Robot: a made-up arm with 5 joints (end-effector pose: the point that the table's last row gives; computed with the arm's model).
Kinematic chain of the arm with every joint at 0, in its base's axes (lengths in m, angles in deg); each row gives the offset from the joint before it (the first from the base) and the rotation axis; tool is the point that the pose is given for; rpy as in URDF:
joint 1: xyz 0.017 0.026 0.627 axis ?
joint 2: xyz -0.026 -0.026 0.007 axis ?
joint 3: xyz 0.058 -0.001 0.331 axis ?
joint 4: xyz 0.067 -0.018 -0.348 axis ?
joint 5: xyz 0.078 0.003 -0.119 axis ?
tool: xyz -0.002 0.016 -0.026 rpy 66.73 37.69 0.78
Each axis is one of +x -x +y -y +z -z.
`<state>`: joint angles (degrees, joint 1 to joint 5).
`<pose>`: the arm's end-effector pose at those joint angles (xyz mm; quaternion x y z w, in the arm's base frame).
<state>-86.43 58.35 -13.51 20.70 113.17</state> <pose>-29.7 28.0 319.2 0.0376 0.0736 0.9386 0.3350</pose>
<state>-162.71 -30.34 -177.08 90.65 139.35</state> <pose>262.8 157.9 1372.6 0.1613 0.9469 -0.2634 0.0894</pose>
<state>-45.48 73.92 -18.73 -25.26 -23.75</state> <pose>31.1 -28.5 255.8 0.6214 0.3584 -0.3777 0.5855</pose>
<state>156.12 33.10 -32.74 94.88 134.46</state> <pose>-67.6 120.1 454.0 0.0804 -0.3065 0.1862 0.9300</pose>
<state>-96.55 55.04 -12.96 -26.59 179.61</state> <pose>-55.8 -100.0 311.8 0.2896 0.4804 0.4738 0.6789</pose>
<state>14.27 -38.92 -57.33 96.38 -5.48</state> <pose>240.5 55.8 887.3 0.4638 0.3591 -0.0346 0.8092</pose>
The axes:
joint 1: +z
joint 2: +y
joint 3: +y
joint 4: +y
joint 5: -z

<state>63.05 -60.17 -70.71 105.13 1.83</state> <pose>70.4 73.9 1030.0 0.4265 0.3585 0.3786 0.7391</pose>
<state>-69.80 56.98 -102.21 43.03 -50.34</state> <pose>209.2 -593.0 425.8 0.5457 0.1712 -0.3031 0.7622</pose>
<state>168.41 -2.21 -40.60 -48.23 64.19</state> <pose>-415.3 148.6 851.4 0.5239 0.7648 0.3745 0.0177</pose>
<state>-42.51 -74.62 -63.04 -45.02 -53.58</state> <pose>-164.9 146.5 1221.9 -0.4849 -0.6647 0.1457 0.5494</pose>
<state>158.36 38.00 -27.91 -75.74 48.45</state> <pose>-341.1 200.2 525.7 0.4580 0.6790 0.5404 0.1927</pose>
